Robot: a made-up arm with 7 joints. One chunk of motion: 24 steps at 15 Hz.
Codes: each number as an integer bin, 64 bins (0 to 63) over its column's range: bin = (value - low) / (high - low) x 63, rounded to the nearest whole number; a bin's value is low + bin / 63 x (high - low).
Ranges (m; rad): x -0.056..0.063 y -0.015..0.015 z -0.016..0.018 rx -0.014..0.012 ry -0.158..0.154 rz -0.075..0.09
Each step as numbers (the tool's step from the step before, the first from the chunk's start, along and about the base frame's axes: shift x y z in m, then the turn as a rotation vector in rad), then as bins.
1 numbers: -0.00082 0.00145 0.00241 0.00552 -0.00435 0.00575
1 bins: 29 35 34 47 31 31
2 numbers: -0.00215 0.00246 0.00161 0.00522 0.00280 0.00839
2 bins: 29 37 33 47 32 32
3 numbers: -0.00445 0.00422 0.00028 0.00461 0.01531 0.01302
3 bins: 27 40 30 45 35 34
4 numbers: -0.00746 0.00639 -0.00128 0.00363 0.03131 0.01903
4 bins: 26 45 27 43 38 36
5 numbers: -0.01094 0.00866 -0.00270 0.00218 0.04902 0.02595
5 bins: 24 50 25 39 42 39
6 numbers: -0.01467 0.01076 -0.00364 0.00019 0.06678 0.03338
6 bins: 22 54 23 34 45 41
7 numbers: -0.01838 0.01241 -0.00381 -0.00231 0.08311 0.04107
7 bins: 20 58 23 28 49 44
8 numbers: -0.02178 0.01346 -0.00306 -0.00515 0.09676 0.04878
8 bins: 18 60 24 21 51 47
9 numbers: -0.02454 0.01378 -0.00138 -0.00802 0.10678 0.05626
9 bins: 17 60 27 14 53 50
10 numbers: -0.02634 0.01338 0.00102 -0.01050 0.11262 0.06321
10 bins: 16 60 32 8 55 53
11 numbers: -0.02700 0.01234 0.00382 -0.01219 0.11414 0.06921
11 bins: 15 57 37 4 55 55
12 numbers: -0.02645 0.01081 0.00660 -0.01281 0.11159 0.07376
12 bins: 16 54 42 3 54 57
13 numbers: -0.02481 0.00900 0.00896 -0.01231 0.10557 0.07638
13 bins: 17 50 46 4 53 58
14 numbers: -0.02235 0.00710 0.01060 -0.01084 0.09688 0.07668
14 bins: 18 46 49 8 51 58
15 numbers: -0.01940 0.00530 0.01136 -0.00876 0.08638 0.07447
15 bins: 19 43 51 13 49 57
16 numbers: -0.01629 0.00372 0.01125 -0.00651 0.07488 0.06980
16 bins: 21 39 50 18 47 55
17 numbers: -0.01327 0.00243 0.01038 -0.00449 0.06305 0.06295
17 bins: 23 37 49 23 45 53
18 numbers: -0.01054 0.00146 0.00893 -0.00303 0.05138 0.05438
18 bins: 24 35 46 27 42 49
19 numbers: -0.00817 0.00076 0.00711 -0.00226 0.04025 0.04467
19 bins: 25 33 43 28 40 46
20 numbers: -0.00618 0.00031 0.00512 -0.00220 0.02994 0.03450
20 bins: 26 32 39 29 38 42
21 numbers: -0.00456 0.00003 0.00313 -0.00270 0.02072 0.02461
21 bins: 27 32 35 27 36 38
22 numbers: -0.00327 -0.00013 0.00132 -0.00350 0.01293 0.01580
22 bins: 28 31 32 25 35 35
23 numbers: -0.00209 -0.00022 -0.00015 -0.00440 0.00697 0.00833
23 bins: 29 31 29 23 33 32
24 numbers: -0.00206 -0.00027 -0.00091 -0.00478 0.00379 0.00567
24 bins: 29 31 28 22 33 31
